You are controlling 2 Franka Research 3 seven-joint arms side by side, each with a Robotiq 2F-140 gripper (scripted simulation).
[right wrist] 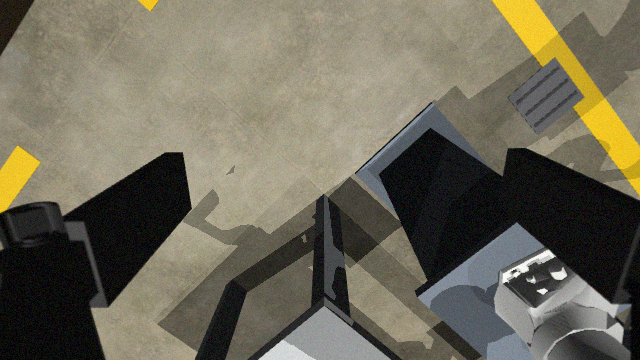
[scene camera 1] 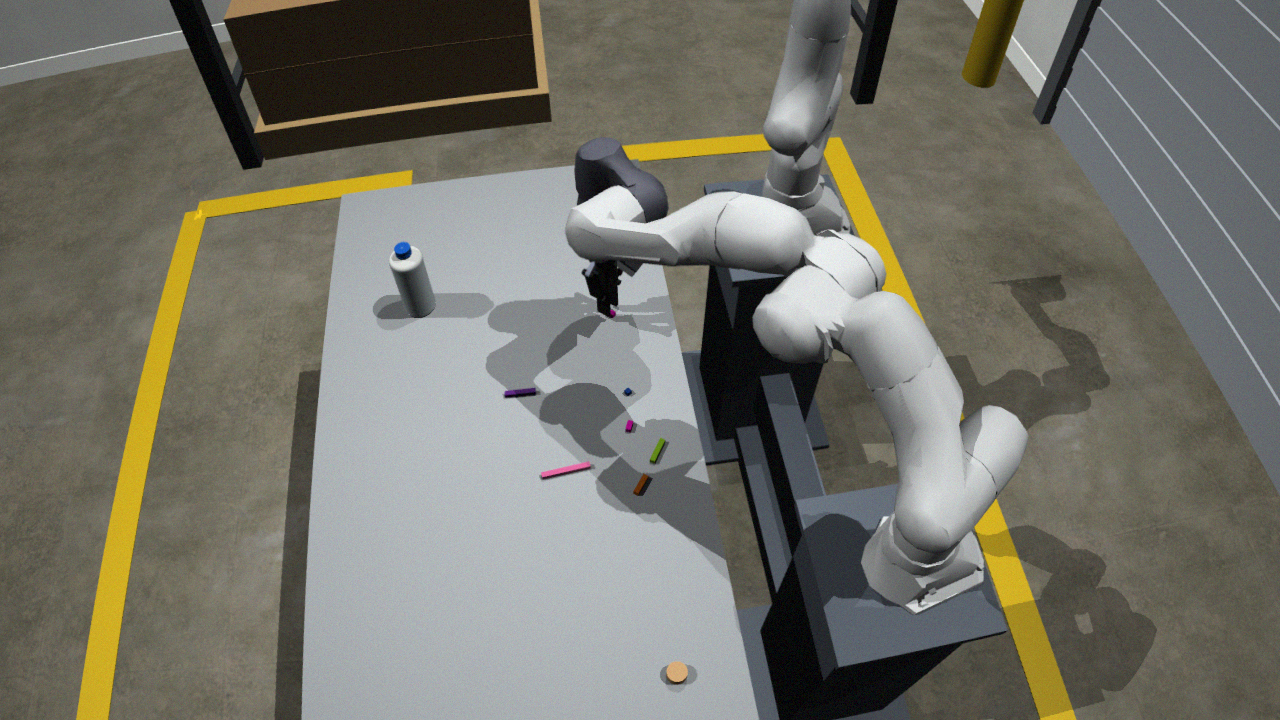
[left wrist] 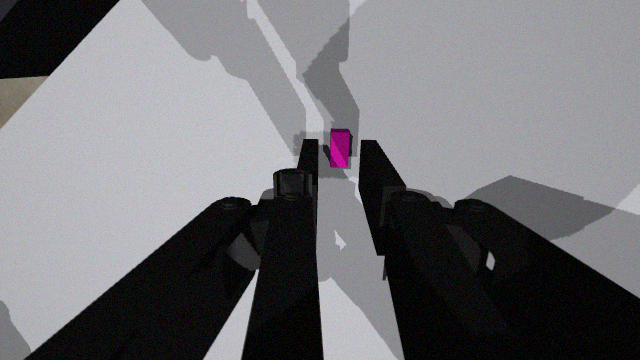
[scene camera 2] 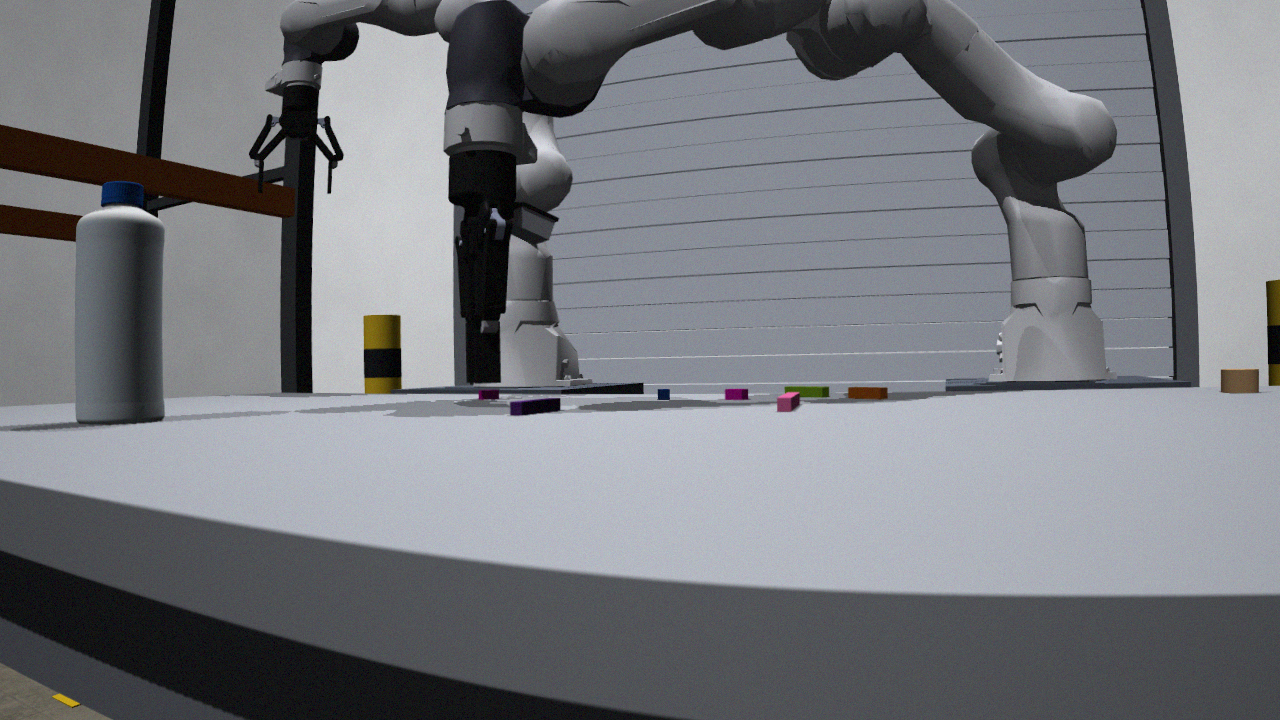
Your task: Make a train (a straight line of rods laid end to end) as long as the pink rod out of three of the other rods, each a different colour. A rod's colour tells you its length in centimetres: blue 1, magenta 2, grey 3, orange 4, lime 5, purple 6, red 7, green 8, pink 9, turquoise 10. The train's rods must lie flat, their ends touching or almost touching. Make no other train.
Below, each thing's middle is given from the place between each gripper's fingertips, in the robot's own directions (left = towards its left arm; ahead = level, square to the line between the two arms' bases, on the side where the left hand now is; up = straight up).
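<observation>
Magenta rod [left wrist: 339, 140]: 5 cm below my left hand. My right hand [scene camera 2: 294, 191]: 430 mm short of the rod, 760 mm to the right of it, 410 mm above it. By its middle, the rod is nearer to my left hand than to my right hand.
</observation>
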